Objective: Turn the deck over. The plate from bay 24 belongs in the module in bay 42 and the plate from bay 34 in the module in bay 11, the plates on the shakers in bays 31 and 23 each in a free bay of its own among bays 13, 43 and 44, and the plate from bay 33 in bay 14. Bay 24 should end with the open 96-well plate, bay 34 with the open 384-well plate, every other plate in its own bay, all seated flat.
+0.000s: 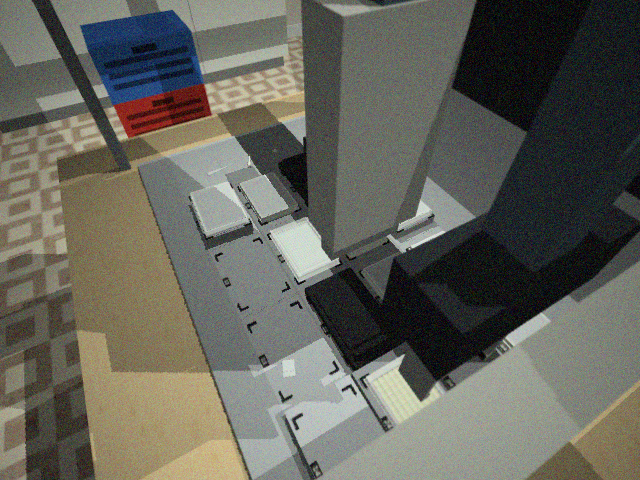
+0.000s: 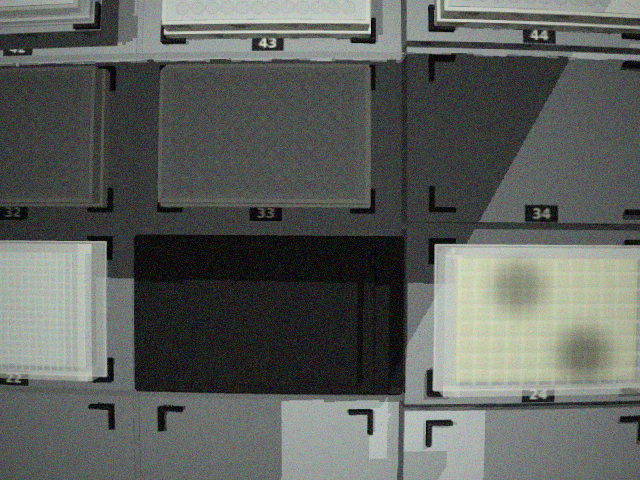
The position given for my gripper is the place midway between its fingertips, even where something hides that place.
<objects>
My gripper shows in image 1 [443, 363]; in image 2 it is out of frame. A 384-well plate shows in image 1 and in image 2. A plate shows in image 1 [219, 210]; in image 2 it is out of frame. The same spot on the 384-well plate: [image 2: 61, 287] is [image 1: 321, 257].
</objects>
